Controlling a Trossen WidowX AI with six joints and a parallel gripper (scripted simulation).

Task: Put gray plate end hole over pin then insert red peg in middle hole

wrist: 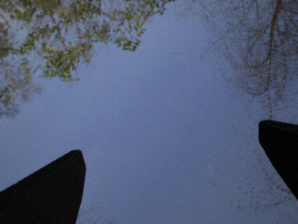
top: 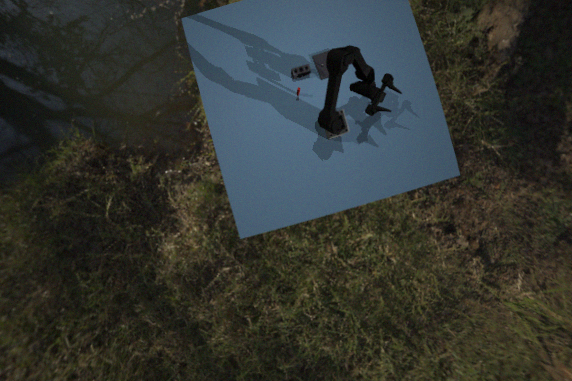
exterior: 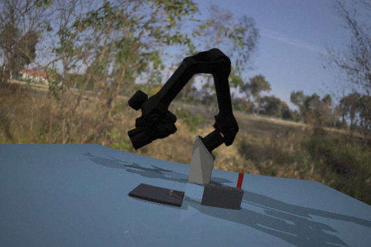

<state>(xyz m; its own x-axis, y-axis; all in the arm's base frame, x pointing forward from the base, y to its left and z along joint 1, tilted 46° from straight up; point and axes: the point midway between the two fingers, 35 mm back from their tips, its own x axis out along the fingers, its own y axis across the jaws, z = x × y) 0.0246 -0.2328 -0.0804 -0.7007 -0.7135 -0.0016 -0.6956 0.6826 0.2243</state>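
Now: the gray plate 340 mm ahead of my gripper tip, 310 mm to the left of it and 230 mm below it. Round my gripper tip: dark base (350 mm ahead, 250 mm below, 180 mm to the left); red peg (360 mm to the left, 230 mm ahead, 220 mm below).
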